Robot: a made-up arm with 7 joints. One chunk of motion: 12 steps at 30 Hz.
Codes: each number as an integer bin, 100 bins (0 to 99) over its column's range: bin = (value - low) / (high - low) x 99, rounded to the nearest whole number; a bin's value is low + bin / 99 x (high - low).
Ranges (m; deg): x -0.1..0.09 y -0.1..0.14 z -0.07..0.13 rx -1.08..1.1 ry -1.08..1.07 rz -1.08..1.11
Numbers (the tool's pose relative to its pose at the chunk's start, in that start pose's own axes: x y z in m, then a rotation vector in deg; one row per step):
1: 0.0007 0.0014 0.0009 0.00 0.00 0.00
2: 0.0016 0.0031 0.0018 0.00 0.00 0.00
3: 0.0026 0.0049 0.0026 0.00 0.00 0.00
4: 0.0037 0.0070 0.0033 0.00 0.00 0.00
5: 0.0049 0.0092 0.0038 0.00 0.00 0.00
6: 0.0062 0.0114 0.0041 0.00 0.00 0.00
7: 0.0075 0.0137 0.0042 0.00 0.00 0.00
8: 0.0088 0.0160 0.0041 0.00 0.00 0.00
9: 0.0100 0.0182 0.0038 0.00 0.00 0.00
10: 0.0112 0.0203 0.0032 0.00 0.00 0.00
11: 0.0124 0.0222 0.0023 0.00 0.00 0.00
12: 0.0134 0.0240 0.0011 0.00 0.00 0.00
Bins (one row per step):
1: 52 42 35 49 50 49
2: 53 43 36 49 50 49
3: 53 43 36 49 50 49
4: 54 44 36 49 50 49
5: 55 45 37 49 50 49
6: 55 46 37 49 50 49
7: 56 47 37 49 50 49
8: 57 48 37 49 50 49
9: 57 49 37 49 50 49
10: 58 50 36 49 50 49
11: 59 50 36 49 50 49
12: 59 51 35 49 50 49

